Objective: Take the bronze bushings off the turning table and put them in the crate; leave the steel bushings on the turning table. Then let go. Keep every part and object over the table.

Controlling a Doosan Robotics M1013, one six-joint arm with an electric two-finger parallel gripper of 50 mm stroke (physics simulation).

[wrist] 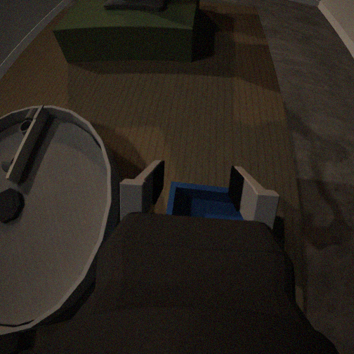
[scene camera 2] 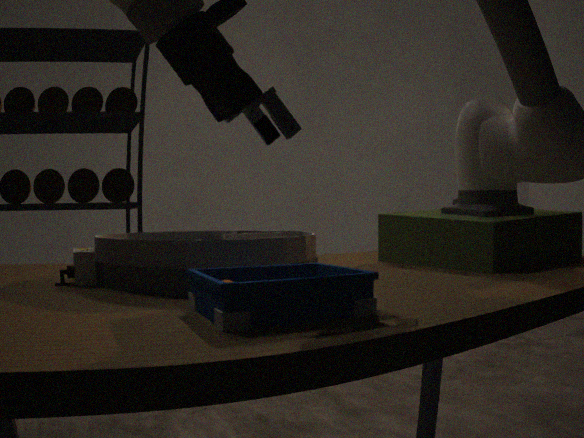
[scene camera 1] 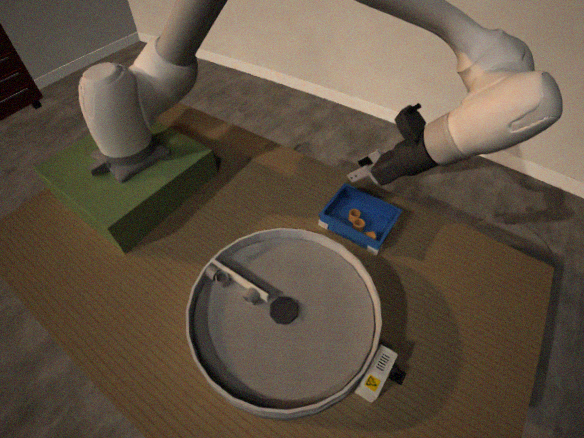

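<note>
Three bronze bushings lie in the blue crate; two are close together, the third is near the crate's front corner. Grey steel bushings lie along the bar on the round turning table. No bronze bushing shows on the turning table. My gripper is open and empty, tilted, high above the crate. The gripper body hides much of the crate in the wrist view.
A pale bar and a dark hub are on the turning table. A white box with a yellow label is at its rim. The green base block carries the arm. The table edge is near the crate.
</note>
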